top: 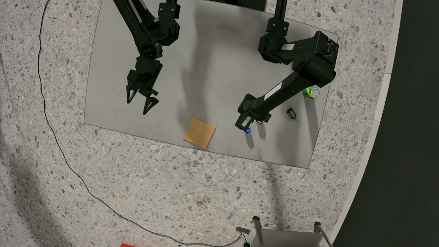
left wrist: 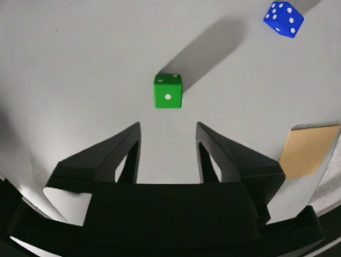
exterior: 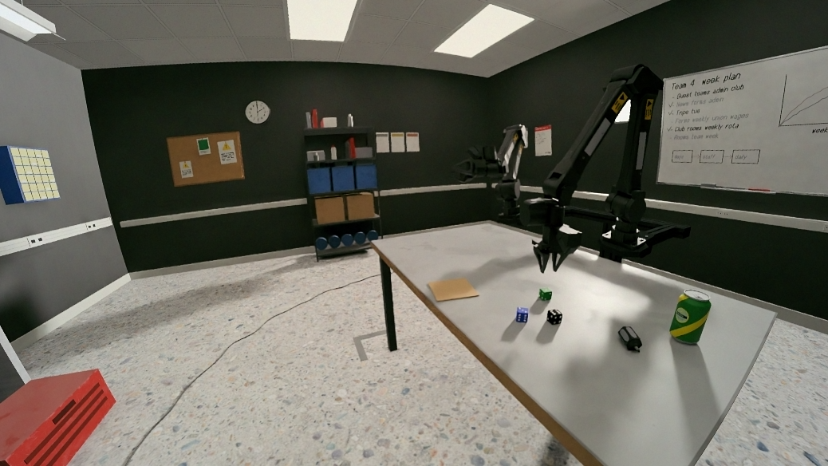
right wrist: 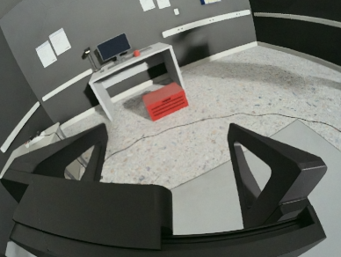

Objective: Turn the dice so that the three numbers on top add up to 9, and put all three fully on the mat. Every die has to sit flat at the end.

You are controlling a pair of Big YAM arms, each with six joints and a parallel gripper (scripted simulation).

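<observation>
The green die is 8 cm below my left hand. Round my left hand: black die (8 cm ahead, 10 cm to the left, 8 cm below); blue die (15 cm ahead, 4 cm to the left, 8 cm below); brown square mat (21 cm ahead, 22 cm to the right, 10 cm below).
</observation>
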